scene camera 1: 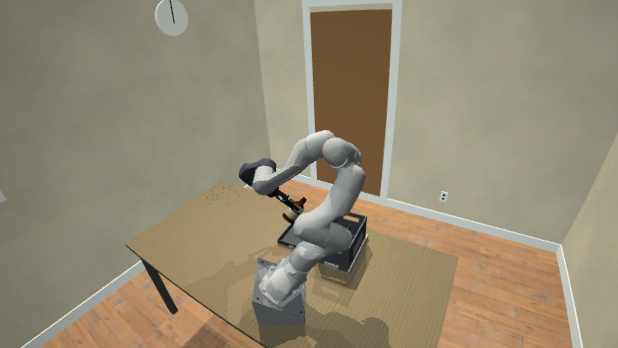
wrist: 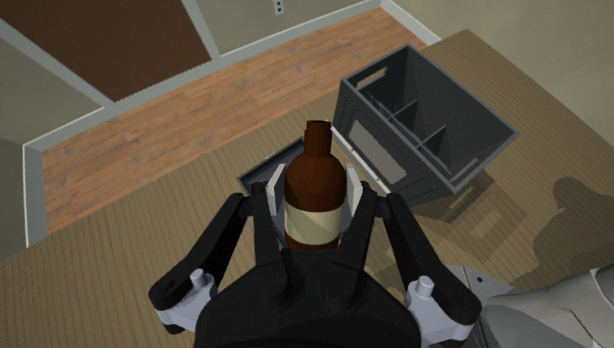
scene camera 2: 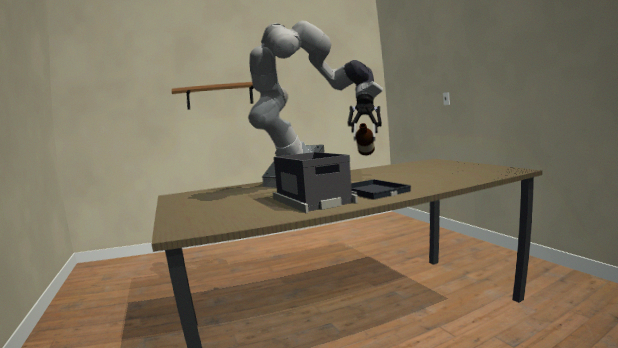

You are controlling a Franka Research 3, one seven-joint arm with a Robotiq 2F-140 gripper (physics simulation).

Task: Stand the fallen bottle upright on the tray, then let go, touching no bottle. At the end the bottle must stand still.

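Observation:
A brown bottle (scene camera 1: 290,214) (scene camera 2: 365,141) (wrist: 315,180) with a cream label hangs in the air above the table, tilted, its neck higher than its base. My gripper (scene camera 1: 298,210) (scene camera 2: 365,137) (wrist: 315,174) is shut on the bottle's body, one finger pad on each side. The dark, low-rimmed tray (scene camera 1: 286,243) (scene camera 2: 406,189) (wrist: 265,174) lies flat on the table, well below the bottle. In the wrist view, the bottle and the fingers hide much of the tray.
A tall dark crate (scene camera 1: 345,259) (scene camera 2: 340,182) (wrist: 350,107) with dividers inside stands close beside the tray on the table (scene camera 1: 210,240) (scene camera 2: 225,215) (wrist: 150,240). A light rail runs along the crate's base. The arm's grey base (scene camera 1: 280,317) stands on the table.

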